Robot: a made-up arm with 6 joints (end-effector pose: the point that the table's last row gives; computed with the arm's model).
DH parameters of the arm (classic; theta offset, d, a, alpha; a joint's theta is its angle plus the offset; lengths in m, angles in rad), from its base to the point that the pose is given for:
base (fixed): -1.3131 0 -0.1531 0
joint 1: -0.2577 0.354 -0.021 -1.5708
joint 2: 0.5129 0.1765 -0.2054 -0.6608
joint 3: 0 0.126 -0.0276 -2.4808
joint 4: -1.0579 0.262 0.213 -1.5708
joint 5: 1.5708 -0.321 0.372 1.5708
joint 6: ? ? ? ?
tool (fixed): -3.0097 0.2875 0 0
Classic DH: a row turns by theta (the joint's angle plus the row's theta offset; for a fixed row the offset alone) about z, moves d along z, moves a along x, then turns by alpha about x.
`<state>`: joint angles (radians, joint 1 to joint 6).
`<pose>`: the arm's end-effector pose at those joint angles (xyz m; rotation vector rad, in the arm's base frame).
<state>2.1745 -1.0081 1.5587 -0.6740 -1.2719 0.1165</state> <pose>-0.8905 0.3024 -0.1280 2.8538 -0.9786 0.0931</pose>
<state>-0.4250 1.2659 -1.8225 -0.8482 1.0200 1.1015</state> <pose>0.0748 0.1741 0.4074 1.2860 1.6341 -0.1955</pose>
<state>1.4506 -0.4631 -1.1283 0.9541 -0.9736 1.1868</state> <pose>0.0846 0.4949 0.4133 1.0792 0.0556 -1.4324</pose>
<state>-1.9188 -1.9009 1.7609 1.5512 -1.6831 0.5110</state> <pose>-0.0865 0.4672 0.0498 -0.6184 0.3906 -1.1564</pose>
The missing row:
joint 6: -0.683 -0.0848 -0.0917 -1.4107
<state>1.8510 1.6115 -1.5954 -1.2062 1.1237 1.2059</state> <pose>-0.0852 0.1562 0.4654 1.0752 -2.3041 -1.0701</pose>
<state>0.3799 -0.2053 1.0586 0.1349 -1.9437 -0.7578</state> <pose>-0.4872 1.0739 -0.0710 1.5783 -1.8775 -1.1556</pose>
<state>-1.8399 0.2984 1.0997 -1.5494 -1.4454 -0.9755</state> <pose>0.0400 -0.6171 1.2774 0.6598 0.1721 -0.2388</pose>
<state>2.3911 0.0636 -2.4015 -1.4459 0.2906 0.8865</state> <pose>-0.2788 0.1938 0.2948 -1.3312 -0.2675 0.2852</pose>
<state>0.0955 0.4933 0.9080 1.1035 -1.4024 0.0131</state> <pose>-0.2308 0.4802 0.0065 1.4943 -1.6179 0.3244</pose>
